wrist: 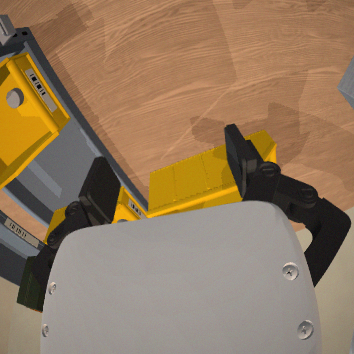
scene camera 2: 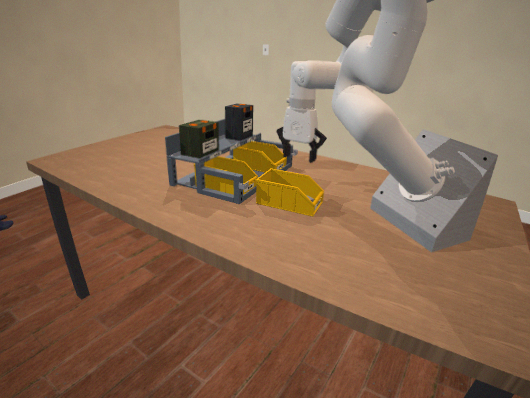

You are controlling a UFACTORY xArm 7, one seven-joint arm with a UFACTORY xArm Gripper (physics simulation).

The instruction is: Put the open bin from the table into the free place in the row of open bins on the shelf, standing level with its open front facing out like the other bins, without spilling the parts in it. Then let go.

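Frame: origin at the arm's base, x left, y back, z up, level; centimetres.
Seen in the pictures: gripper, between the fingertips: [wrist: 165, 155] [scene camera 2: 299, 159]; arm's base, origin of its link: [scene camera 2: 421, 180].
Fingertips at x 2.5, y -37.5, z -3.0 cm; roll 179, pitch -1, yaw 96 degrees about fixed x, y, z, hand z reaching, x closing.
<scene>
Offsets run from my fingertips to a thing's top centre. "spot": to the spot under its first point. Level surfaces: height alone.
The open yellow bin @(spot: dy +7.7, dx +16.4, dz -4.5 cm) [scene camera 2: 286, 194] [wrist: 190, 179] stands upright on the table, in front of the shelf's near end, its low front toward the robot base. Its parts cannot be made out. The grey shelf [scene camera 2: 172, 146] [wrist: 82, 150] holds a far yellow bin @(spot: dy -18.1, dx +0.0, dz -3.3 cm) [scene camera 2: 256, 156] [wrist: 27, 132] and a near yellow bin @(spot: dy -18.8, dx +13.3, dz -4.6 cm) [scene camera 2: 227, 168] [wrist: 125, 206], with a gap between them; in the wrist view bare grey deck shows there. My gripper [scene camera 2: 300, 156] [wrist: 165, 155] is open and empty, above and behind the table bin in the scene view. Its body hides much of that bin in the wrist view.
A dark green box @(dy -24.7, dx +19.6, dz +10.6 cm) [scene camera 2: 198, 140] [wrist: 30, 286] and a black box @(dy -29.6, dx -2.9, dz +13.1 cm) [scene camera 2: 239, 122] stand on the shelf's upper level, above and behind the bins. The grey robot base [scene camera 2: 450, 210] [wrist: 348, 85] stands on the wooden table @(dz -9.3 cm) [scene camera 2: 280, 250] [wrist: 165, 65], right of the table bin.
</scene>
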